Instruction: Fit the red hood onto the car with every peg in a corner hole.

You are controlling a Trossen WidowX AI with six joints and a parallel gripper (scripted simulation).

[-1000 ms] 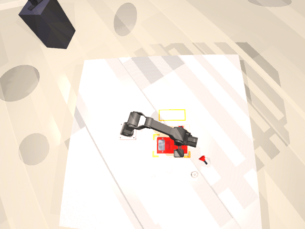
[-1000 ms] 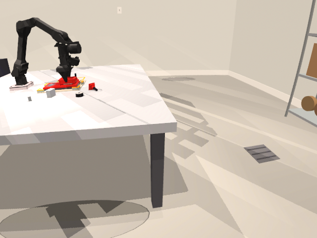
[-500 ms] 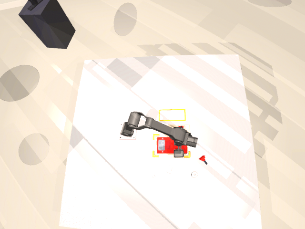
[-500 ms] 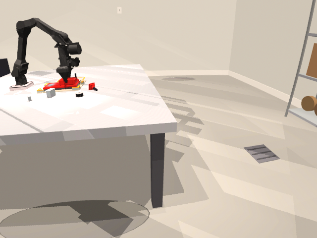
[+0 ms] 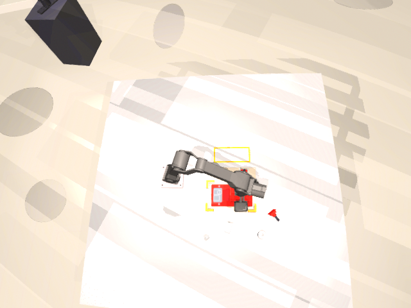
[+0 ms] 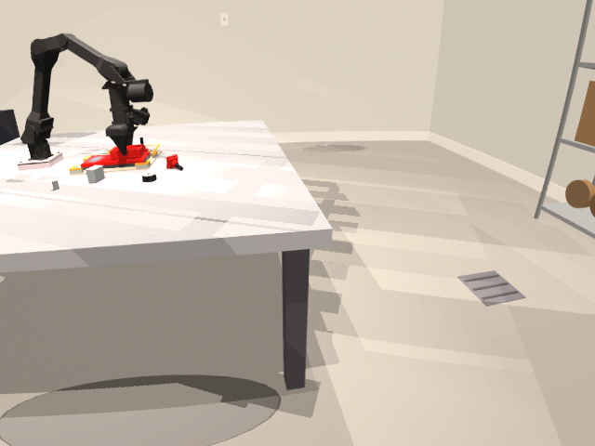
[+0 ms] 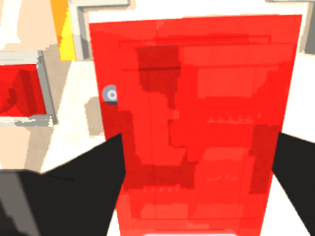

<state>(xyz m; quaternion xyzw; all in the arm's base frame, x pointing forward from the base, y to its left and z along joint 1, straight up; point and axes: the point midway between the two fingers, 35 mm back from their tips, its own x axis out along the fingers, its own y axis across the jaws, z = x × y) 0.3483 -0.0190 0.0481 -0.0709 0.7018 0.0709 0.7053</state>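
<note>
Now: gripper tip right at the red hood. Also, from my gripper tip: grey engine block (10 mm below).
</note>
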